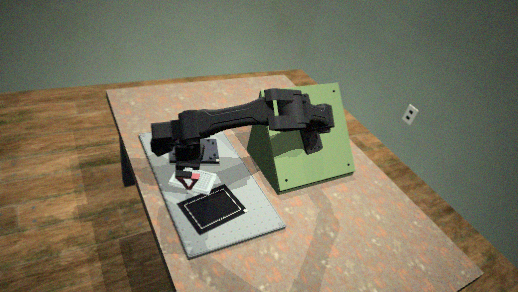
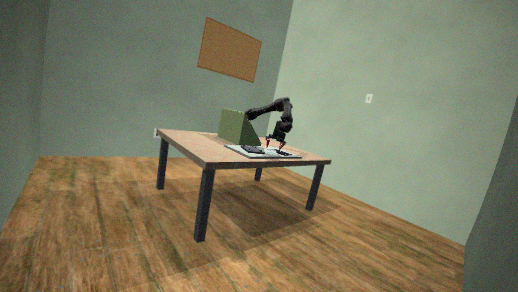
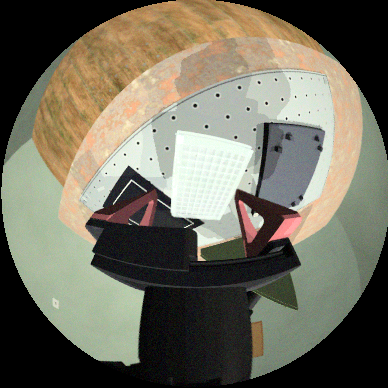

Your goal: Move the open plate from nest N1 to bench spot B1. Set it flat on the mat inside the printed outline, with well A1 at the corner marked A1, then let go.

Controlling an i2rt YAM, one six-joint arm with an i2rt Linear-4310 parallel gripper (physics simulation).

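Places are measured from the arm's base along level axes (x ahead, y left, z up), in millimetres.
Pixels of known places: gripper, fingertip midpoint: (image 1: 191, 177) (image 2: 272, 149) (image 3: 195, 192); arm's base, link origin: (image 2: 240, 122) (image 3: 256, 288).
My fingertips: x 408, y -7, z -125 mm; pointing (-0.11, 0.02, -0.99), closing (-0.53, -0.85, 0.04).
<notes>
For each thing: its top centre in the pictures, then the offset to it from my fingertips. Level surfaces: height alone.
- open plate, top centre: (image 3: 205, 189) (image 1: 193, 177) dx -10, dy -8, dz -11 mm
- grey perforated board, top centre: (image 3: 221, 200) (image 1: 205, 175) (image 2: 265, 150) dx -58, dy -15, dz -27 mm
- dark grey nest, top centre: (image 3: 295, 181) (image 1: 194, 146) (image 2: 252, 147) dx -70, dy -137, dz -6 mm
- black mat, surface height: dz -26 mm
- table, surface height: dz -41 mm
The open plate (image 1: 207, 181) (image 3: 208, 177) is white with a grid of wells. It lies on the grey perforated board (image 1: 253, 225) (image 3: 224, 101), between the dark grey nest (image 1: 211, 150) (image 3: 289, 170) and the black mat (image 1: 213, 208) (image 3: 119, 184) with its white printed outline. The plate sits askew and close to the mat's near edge, outside the outline. My gripper (image 1: 188, 180) (image 2: 273, 146) (image 3: 195, 192) hangs a little above the plate. Its pink fingers are spread wide and hold nothing. The nest is bare, with small pegs at its corners.
A green wedge-shaped block (image 1: 311, 163) (image 2: 235, 127) stands on the table (image 1: 362, 236) right of the board; the arm reaches out from it. The board's left edge runs near the table's edge.
</notes>
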